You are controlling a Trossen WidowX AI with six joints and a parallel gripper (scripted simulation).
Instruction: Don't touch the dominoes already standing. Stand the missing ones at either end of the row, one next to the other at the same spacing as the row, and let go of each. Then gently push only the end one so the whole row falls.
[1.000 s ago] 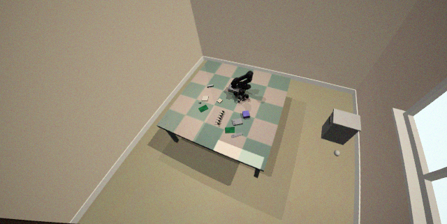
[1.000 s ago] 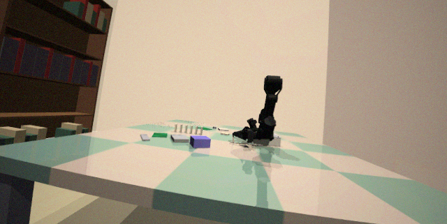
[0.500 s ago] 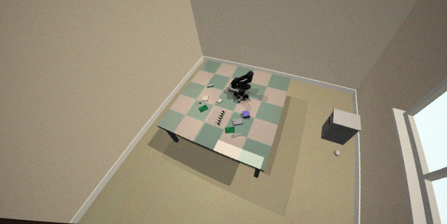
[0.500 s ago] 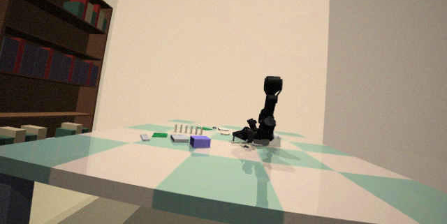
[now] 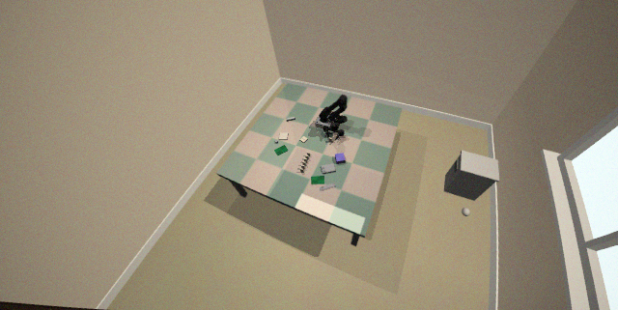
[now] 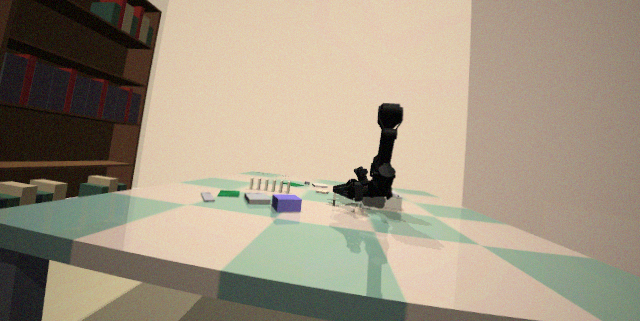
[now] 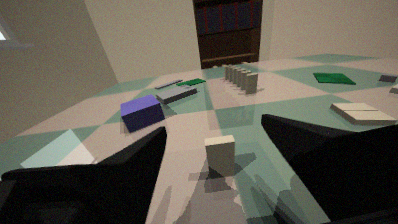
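Right now the purple block is 16 cm to the left of my gripper tip, 12 cm ahead of it and 4 cm below it. Round my gripper tip: grey plate: 24 cm ahead, 12 cm to the left, 5 cm below.
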